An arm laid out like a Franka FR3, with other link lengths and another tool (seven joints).
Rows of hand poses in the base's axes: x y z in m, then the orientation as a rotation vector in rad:
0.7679, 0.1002, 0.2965, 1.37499, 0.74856, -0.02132
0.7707, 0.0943, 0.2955, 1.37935, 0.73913, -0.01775
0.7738, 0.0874, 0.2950, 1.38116, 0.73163, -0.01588
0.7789, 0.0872, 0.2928, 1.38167, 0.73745, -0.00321
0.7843, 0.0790, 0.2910, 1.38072, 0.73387, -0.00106
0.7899, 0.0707, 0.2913, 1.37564, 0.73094, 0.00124
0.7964, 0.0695, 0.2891, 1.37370, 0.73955, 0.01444
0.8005, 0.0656, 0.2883, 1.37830, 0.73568, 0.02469
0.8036, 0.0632, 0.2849, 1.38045, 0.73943, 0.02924
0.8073, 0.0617, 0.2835, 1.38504, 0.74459, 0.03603
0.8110, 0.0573, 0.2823, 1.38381, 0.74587, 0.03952
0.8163, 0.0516, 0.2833, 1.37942, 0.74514, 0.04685
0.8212, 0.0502, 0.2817, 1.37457, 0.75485, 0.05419
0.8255, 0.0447, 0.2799, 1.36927, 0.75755, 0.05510
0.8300, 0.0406, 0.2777, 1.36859, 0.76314, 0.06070
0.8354, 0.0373, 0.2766, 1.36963, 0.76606, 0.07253
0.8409, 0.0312, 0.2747, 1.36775, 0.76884, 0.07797
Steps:
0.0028, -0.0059, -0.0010, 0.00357, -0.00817, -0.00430
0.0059, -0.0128, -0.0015, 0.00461, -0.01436, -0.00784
0.0110, -0.0130, -0.0037, 0.00982, -0.01718, 0.00333
0.0164, -0.0212, -0.0055, 0.00904, -0.02110, 0.00301
0.0220, -0.0295, -0.0052, 0.00462, -0.02524, 0.00442
0.0285, -0.0307, -0.0074, 0.00823, -0.02667, 0.01824
0.0326, -0.0346, -0.0082, 0.01499, -0.03449, 0.02122
0.0357, -0.0370, -0.0116, 0.01896, -0.03399, 0.02554
0.0394, -0.0385, -0.0130, 0.02608, -0.03335, 0.03130
0.0431, -0.0429, -0.0142, 0.02624, -0.03454, 0.03462
0.0484, -0.0486, -0.0132, 0.02440, -0.03977, 0.04026
0.0533, -0.0500, -0.0148, 0.02381, -0.03751, 0.05183
0.0576, -0.0555, -0.0166, 0.01969, -0.03684, 0.05557
0.0621, -0.0596, -0.0188, 0.02174, -0.03597, 0.06245
0.0675, -0.0629, -0.0199, 0.02691, -0.04022, 0.07128
0.0730, -0.0690, -0.0218, 0.02738, -0.04146, 0.07688

